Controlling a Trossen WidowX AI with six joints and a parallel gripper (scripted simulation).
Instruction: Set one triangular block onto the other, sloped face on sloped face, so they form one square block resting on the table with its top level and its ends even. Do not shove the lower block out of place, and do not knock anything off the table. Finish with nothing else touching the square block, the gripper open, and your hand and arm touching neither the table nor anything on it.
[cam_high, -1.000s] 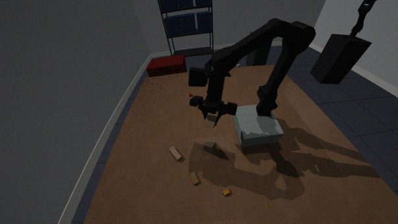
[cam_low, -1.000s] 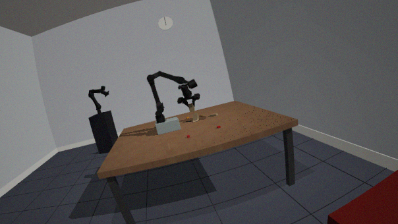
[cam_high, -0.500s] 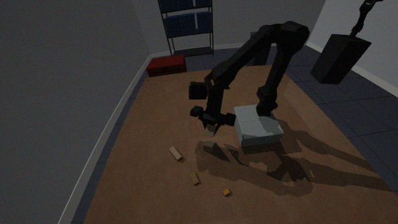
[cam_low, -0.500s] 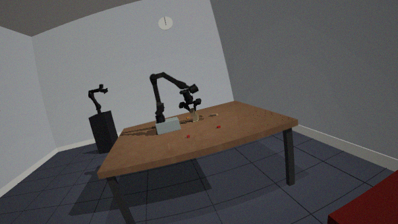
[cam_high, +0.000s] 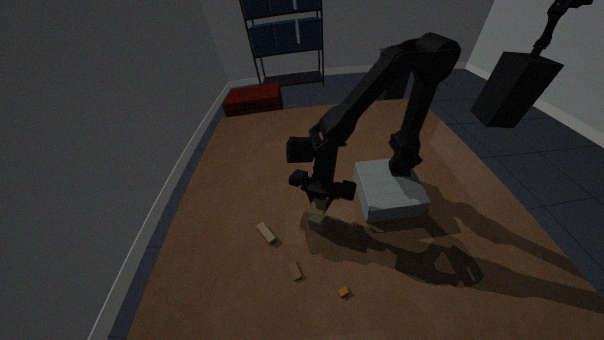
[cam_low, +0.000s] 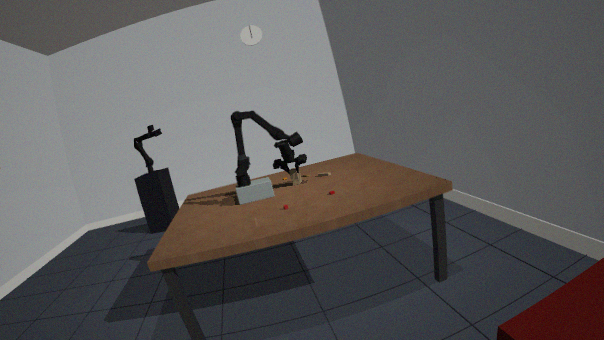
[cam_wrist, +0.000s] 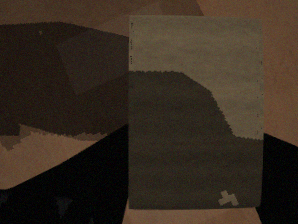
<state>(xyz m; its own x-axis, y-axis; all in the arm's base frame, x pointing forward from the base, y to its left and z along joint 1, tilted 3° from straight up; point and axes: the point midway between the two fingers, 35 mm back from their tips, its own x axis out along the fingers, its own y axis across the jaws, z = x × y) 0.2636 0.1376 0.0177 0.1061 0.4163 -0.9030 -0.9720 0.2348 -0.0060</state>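
Right now the tan triangular block is 10 mm to the right of my gripper tip and 10 mm above it. Round my gripper tip: small red piece: 170 mm ahead, 370 mm to the right, 60 mm below; small orange block: 80 mm behind, 220 mm to the left, 60 mm below.
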